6 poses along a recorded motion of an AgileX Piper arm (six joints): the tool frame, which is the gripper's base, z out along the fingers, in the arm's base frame.
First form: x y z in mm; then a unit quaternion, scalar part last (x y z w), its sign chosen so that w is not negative.
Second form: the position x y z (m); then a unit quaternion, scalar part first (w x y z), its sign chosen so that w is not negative. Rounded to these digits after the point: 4 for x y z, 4 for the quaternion.
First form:
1: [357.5 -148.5 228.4 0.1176 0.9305 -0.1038 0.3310]
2: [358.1 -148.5 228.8 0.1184 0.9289 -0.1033 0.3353]
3: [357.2 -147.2 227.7 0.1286 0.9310 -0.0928 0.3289]
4: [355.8 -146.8 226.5 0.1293 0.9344 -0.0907 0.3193]
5: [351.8 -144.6 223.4 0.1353 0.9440 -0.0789 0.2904]
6: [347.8 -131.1 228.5 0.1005 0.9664 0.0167 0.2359]
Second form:
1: [0.3575 -0.1485 0.2284 0.3310 0.1176 0.9305 -0.1038]
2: [0.3581 -0.1485 0.2288 0.3353 0.1184 0.9289 -0.1033]
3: [0.3572 -0.1472 0.2277 0.3289 0.1286 0.9310 -0.0928]
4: [0.3558 -0.1468 0.2265 0.3193 0.1293 0.9344 -0.0907]
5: [0.3518 -0.1446 0.2234 0.2904 0.1353 0.9440 -0.0789]
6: [0.3478 -0.1311 0.2285 0.2359 0.1005 0.9664 0.0167]
